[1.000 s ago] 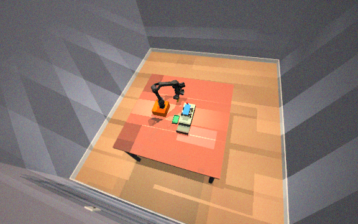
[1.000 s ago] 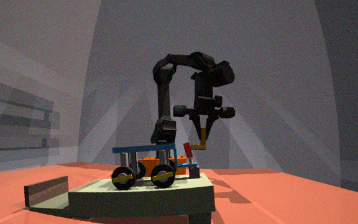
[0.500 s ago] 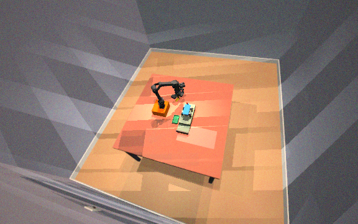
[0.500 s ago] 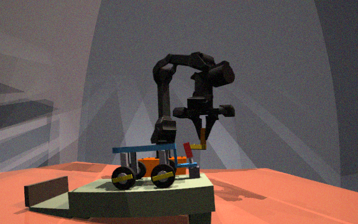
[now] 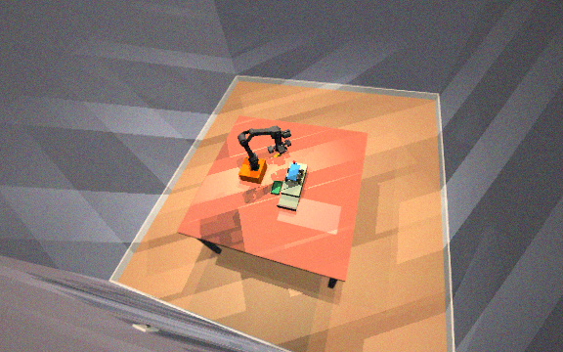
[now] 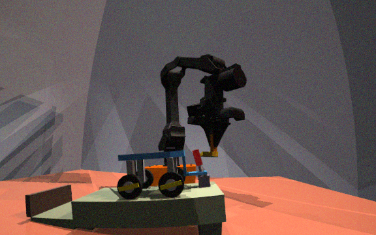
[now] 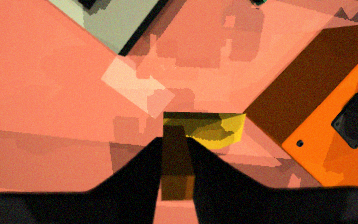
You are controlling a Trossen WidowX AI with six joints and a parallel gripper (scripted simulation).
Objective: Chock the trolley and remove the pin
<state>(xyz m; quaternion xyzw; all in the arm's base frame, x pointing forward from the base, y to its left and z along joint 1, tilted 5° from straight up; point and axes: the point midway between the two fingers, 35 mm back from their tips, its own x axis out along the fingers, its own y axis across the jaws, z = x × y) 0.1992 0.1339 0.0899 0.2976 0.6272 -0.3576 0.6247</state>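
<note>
Right now the yellow chock is 2 cm behind my gripper tip, 1 cm to the right of it and 1 cm below it. Also, from my gripper tip: stop pin (13 cm ahead, 5 cm to the right, 5 cm below); grey-green ramp (14 cm ahead, 15 cm to the right, 13 cm below); blue trolley (14 cm ahead, 14 cm to the right, 6 cm below).
</note>
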